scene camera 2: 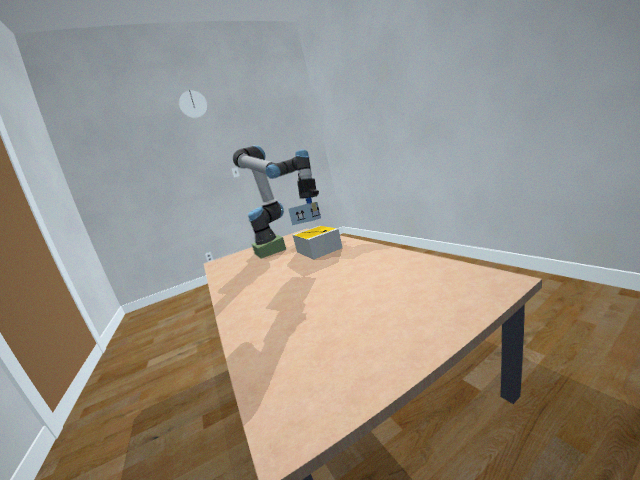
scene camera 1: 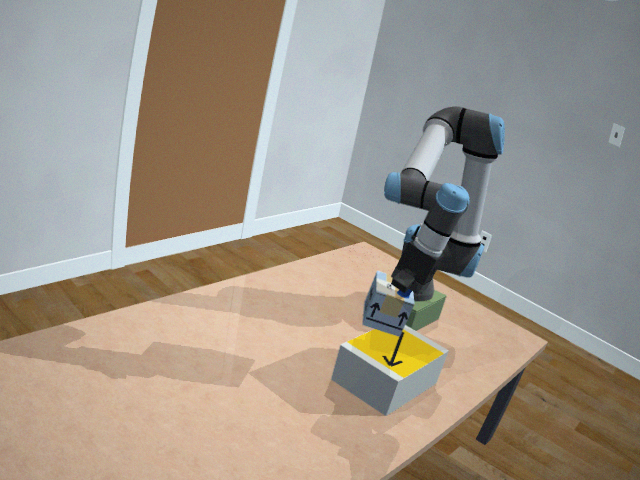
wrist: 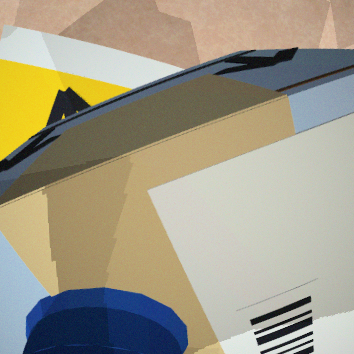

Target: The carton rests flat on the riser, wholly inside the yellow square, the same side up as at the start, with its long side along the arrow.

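The blue-grey carton (scene camera 1: pixel 384 318) (scene camera 2: pixel 295 221) (wrist: pixel 175 155) has brown tape, a pale label on top and black up-arrows on its side, pointing up. My suction gripper (scene camera 1: pixel 404 293) (scene camera 2: pixel 309 200) (wrist: pixel 106 320) is shut on the carton's top, on the tape. The carton hangs in the air just above the riser, towards its robot side. The grey riser (scene camera 1: pixel 361 374) (scene camera 2: pixel 328 246) (wrist: pixel 30 45) has the yellow square (scene camera 1: pixel 424 352) (wrist: pixel 20 100) on top, with a black arrow (scene camera 1: pixel 397 351) (wrist: pixel 64 100). In the wrist view the carton's edge runs askew to the riser's edge and hides part of the square.
The green base block (scene camera 1: pixel 428 312) (scene camera 2: pixel 269 248) under the arm stands beside the riser. Both stand near one end of the wooden table (scene camera 1: pixel 196 434) (scene camera 2: pixel 361 335). The arm's shadow falls across the tabletop.
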